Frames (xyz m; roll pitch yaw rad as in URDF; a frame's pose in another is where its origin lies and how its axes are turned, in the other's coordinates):
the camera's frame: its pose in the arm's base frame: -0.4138 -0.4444 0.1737 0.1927 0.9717 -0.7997
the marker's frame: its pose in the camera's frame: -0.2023 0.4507 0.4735 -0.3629 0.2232 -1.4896
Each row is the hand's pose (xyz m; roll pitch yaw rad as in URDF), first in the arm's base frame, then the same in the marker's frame.
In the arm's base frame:
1: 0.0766 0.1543 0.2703 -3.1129 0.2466 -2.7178
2: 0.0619 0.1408 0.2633 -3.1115 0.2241 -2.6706
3: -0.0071 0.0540 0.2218 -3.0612 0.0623 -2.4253
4: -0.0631 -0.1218 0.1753 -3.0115 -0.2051 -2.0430
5: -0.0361 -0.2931 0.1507 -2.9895 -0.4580 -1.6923
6: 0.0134 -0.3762 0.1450 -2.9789 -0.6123 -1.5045
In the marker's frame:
1: -0.1451 0.3350 -0.6082 -1.7207 0.0294 -0.0569
2: -0.1247 0.3371 -0.6030 -1.7304 -0.0199 -0.0706
3: -0.0164 0.3559 -0.5590 -1.6981 -0.2902 -0.1814
4: 0.1204 0.3873 -0.4306 -1.5040 -0.7070 -0.4190
5: 0.1779 0.4262 -0.2698 -1.0118 -0.9983 -0.8807
6: 0.1729 0.4517 -0.1764 -0.5453 -1.0380 -1.3014

